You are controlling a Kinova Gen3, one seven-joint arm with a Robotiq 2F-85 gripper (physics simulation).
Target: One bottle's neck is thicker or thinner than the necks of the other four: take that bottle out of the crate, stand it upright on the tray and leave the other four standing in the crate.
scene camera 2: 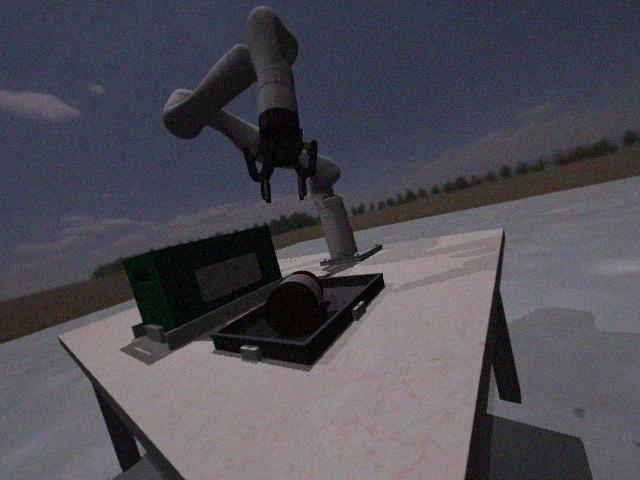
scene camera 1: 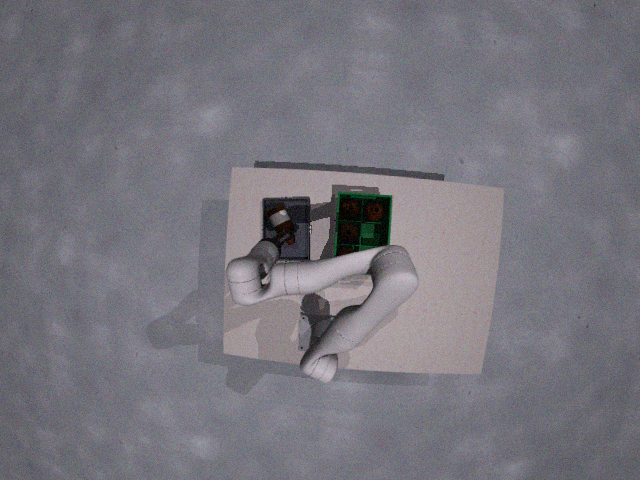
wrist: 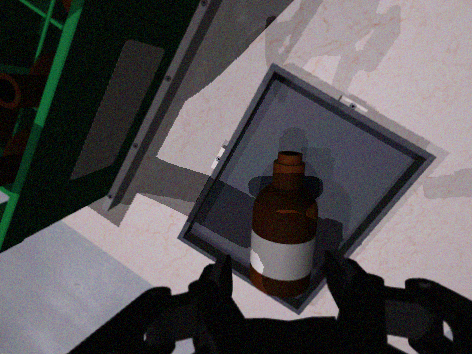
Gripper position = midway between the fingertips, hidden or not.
I see my gripper (scene camera 2: 284, 200) and a tray floor (scene camera 2: 334, 298).
My gripper is seen too in the wrist view (wrist: 277, 268). The tray floor also shows in scene camera 1 (scene camera 1: 297, 210) and in the wrist view (wrist: 350, 167).
